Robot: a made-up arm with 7 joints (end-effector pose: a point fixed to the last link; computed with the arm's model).
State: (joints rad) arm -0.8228 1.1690 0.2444 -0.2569 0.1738 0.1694 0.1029
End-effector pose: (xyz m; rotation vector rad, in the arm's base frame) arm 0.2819 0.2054 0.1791 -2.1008 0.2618 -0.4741
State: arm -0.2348 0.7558 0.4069 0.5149 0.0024 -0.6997 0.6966
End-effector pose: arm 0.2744 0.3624 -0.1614 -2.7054 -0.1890 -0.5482
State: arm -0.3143 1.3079 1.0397 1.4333 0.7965 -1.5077 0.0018
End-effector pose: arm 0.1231 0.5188 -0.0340 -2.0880 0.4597 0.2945
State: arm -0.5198 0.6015 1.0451 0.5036 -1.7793 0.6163 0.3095
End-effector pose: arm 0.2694 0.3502 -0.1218 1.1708 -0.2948 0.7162
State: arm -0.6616 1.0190 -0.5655 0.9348 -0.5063 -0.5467 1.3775
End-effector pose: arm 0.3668 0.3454 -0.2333 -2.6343 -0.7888 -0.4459
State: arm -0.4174 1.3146 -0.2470 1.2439 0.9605 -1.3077 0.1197
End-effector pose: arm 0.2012 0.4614 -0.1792 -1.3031 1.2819 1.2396
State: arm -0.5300 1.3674 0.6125 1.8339 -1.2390 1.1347 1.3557
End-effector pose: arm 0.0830 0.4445 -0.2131 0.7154 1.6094 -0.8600
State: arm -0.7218 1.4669 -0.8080 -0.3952 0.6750 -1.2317 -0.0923
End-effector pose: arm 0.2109 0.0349 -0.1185 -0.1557 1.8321 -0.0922
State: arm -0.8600 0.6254 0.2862 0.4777 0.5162 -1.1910 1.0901
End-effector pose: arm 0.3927 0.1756 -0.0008 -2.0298 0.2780 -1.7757
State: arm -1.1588 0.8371 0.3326 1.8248 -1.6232 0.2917 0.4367
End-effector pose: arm 0.3817 0.3153 -0.2791 1.1125 0.6131 0.1582
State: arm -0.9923 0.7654 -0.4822 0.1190 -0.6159 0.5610 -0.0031
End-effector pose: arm 0.4203 0.0536 -0.1222 2.6031 -1.4582 -0.7654
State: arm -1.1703 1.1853 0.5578 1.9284 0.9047 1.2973 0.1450
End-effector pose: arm 0.1074 0.4382 -0.1768 1.2311 1.2767 -1.9445
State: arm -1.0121 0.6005 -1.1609 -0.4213 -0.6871 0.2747 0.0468
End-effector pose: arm 0.2146 -0.1764 -0.1743 -1.5978 2.5823 0.6306
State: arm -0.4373 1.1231 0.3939 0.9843 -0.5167 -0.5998 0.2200
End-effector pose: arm 0.2357 0.5028 -0.0795 -2.9147 -0.2961 -0.4101
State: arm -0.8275 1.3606 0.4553 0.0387 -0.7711 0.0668 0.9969
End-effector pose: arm 0.2709 0.2790 0.2249 2.6177 0.3771 1.5694
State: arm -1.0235 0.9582 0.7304 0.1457 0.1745 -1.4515 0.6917
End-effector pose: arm 0.1663 0.2398 0.1960 -0.9382 0.1989 -2.0571
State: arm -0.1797 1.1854 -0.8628 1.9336 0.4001 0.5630 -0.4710
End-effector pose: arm -0.0576 0.5386 -0.0182 -0.1477 -1.3075 2.7094
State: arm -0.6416 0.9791 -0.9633 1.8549 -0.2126 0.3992 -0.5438
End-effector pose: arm 0.0624 0.5154 -0.1904 1.4841 0.6512 -2.4382
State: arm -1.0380 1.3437 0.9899 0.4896 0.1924 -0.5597 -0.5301
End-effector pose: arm 0.0840 0.4324 0.2518 -2.0167 0.0291 -0.5669
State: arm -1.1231 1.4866 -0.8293 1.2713 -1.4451 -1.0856 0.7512
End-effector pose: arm 0.2786 0.4942 0.0915 -2.3194 -0.7411 -1.5350
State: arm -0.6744 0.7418 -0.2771 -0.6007 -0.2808 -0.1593 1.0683
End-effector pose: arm 0.2759 -0.0289 0.0255 2.5184 -0.7822 1.3572
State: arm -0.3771 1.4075 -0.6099 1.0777 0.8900 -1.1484 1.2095
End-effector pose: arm 0.1944 0.4559 -0.2069 -1.6412 0.9253 0.4306
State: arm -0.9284 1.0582 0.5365 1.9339 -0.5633 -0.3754 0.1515
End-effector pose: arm 0.1992 0.4735 -0.2862 2.2981 0.8665 0.0831
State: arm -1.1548 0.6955 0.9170 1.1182 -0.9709 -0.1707 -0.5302
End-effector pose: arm 0.4187 0.3685 -0.1326 1.7546 -0.6123 1.2561
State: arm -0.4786 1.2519 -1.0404 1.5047 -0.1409 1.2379 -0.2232
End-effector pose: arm 0.0217 0.4948 -0.0773 -0.7963 -1.8439 2.3555
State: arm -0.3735 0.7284 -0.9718 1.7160 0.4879 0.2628 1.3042
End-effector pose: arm 0.0561 0.4631 -0.3329 -0.8982 -0.0448 0.9778
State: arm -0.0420 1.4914 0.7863 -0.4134 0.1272 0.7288 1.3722
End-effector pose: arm 0.2072 0.2688 0.1979 -1.5510 -1.1289 -0.9913
